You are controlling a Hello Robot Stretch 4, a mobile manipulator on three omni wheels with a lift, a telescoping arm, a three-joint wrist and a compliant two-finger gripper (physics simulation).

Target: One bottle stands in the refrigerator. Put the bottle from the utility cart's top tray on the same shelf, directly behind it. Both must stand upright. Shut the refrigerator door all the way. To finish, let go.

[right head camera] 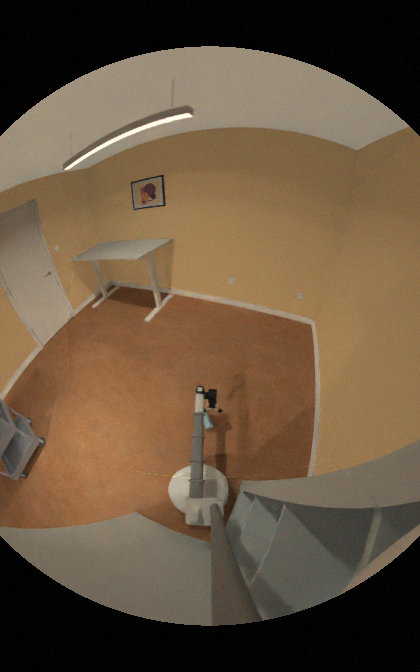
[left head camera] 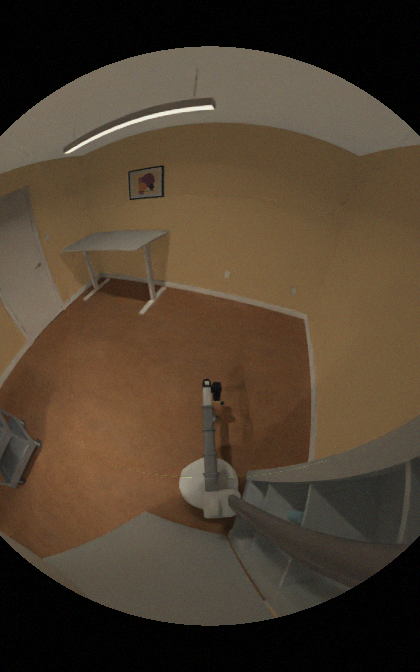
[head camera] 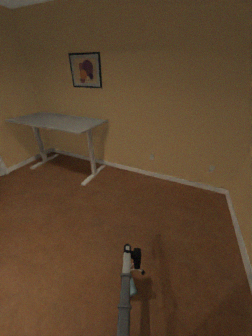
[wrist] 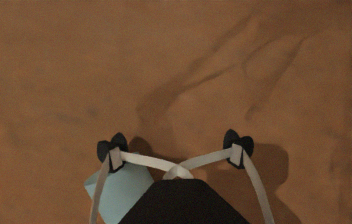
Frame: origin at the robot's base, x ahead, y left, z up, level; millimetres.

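Where they show: gripper, between the fingertips: (head camera: 135,272) (wrist: 175,143).
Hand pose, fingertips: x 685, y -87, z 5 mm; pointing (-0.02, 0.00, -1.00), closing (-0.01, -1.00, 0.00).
Note:
After its pixels a point has its place.
My gripper (head camera: 137,271) {x 685, y -87, z 5 mm} (left head camera: 217,402) (right head camera: 213,409) (wrist: 175,143) {x 685, y -87, z 5 mm} is open and empty, above the floor at the end of the extended arm. A light blue bottle (head camera: 132,286) {x 570, y -58, z 43 mm} (right head camera: 208,421) (wrist: 122,192) {x 645, y -30, z 41 mm} lies on its side on the floor. In the wrist view it is low and left, partly behind the left finger and the gripper body, not between the fingertips. The refrigerator (left head camera: 350,470) (right head camera: 310,492) stands open at the lower right of the side head views. Another light blue bottle (left head camera: 295,515) shows on a shelf inside, partly hidden by the mast.
The grey utility cart (left head camera: 29,462) (right head camera: 31,457) is cut off at the left edge; its top tray shows partly. A broad grey panel (left head camera: 140,550) (right head camera: 110,555), apparently the open refrigerator door, is beside the base. A white table (head camera: 55,121) {x 2347, y 1270, z 923 mm} (left head camera: 120,240) (right head camera: 125,249) stands by the far wall.

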